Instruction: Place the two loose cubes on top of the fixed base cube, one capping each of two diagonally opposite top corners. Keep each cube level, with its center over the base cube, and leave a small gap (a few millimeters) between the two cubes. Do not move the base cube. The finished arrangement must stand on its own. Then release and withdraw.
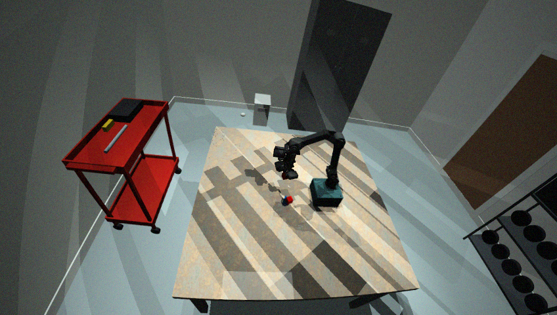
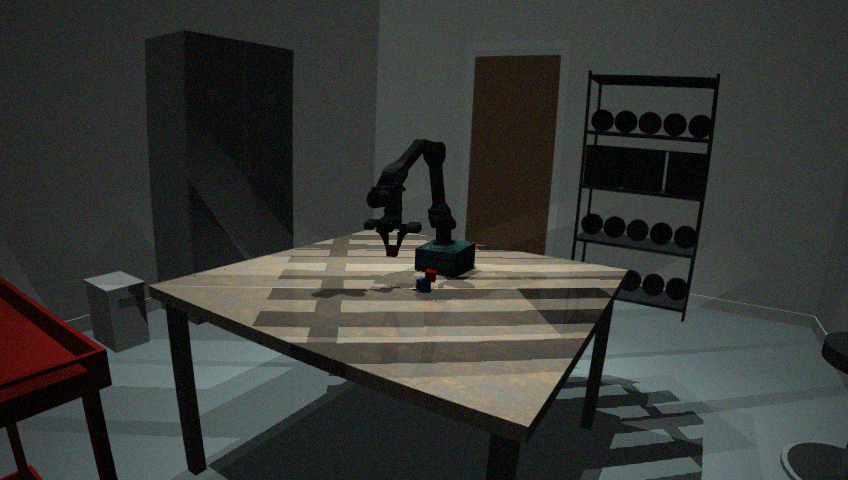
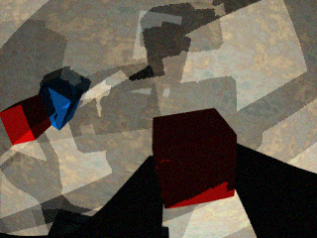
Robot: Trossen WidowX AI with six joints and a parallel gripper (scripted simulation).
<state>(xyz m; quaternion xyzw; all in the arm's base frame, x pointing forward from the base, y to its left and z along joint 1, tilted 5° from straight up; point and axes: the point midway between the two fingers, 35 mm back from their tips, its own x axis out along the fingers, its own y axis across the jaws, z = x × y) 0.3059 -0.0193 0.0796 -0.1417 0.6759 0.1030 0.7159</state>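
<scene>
Now: gripper tip 2 cm past the blue cube, 12 cm to the right of it and 10 cm above it. The rest, counted from my gripper tip: red cube right at my gripper tip.
</scene>
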